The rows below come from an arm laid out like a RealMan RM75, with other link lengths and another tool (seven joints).
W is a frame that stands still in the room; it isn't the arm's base.
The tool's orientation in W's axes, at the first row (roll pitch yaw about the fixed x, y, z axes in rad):
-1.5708 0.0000 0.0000
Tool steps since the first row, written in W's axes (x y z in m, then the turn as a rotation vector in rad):
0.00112 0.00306 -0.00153 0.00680 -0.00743 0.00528
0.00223 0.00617 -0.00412 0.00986 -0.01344 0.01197
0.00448 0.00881 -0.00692 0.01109 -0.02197 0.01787
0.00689 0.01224 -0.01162 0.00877 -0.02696 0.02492
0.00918 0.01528 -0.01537 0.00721 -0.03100 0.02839
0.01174 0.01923 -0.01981 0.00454 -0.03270 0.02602
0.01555 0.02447 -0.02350 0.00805 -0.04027 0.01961
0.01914 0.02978 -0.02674 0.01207 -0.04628 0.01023
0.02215 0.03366 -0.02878 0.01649 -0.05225 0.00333
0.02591 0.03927 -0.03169 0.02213 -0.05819 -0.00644
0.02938 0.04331 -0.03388 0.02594 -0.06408 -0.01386
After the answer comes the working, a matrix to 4 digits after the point.
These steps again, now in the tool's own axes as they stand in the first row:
0.00112 0.00153 0.00306 0.00680 -0.00528 -0.00743
0.00223 0.00412 0.00617 0.00986 -0.01197 -0.01344
0.00448 0.00692 0.00881 0.01109 -0.01787 -0.02197
0.00689 0.01162 0.01224 0.00877 -0.02492 -0.02696
0.00918 0.01537 0.01528 0.00721 -0.02839 -0.03100
0.01174 0.01981 0.01923 0.00454 -0.02602 -0.03270
0.01555 0.02350 0.02447 0.00805 -0.01961 -0.04027
0.01914 0.02674 0.02978 0.01207 -0.01023 -0.04628
0.02215 0.02878 0.03366 0.01649 -0.00333 -0.05225
0.02591 0.03169 0.03927 0.02213 0.00644 -0.05819
0.02938 0.03388 0.04331 0.02594 0.01386 -0.06408

The tool's axes in the first row as the columns of a matrix, in W's axes (rounded; the answer above uses it unrounded):
1.0000 0.0000 0.0000
0.0000 0.0000 1.0000
0.0000 -1.0000 0.0000

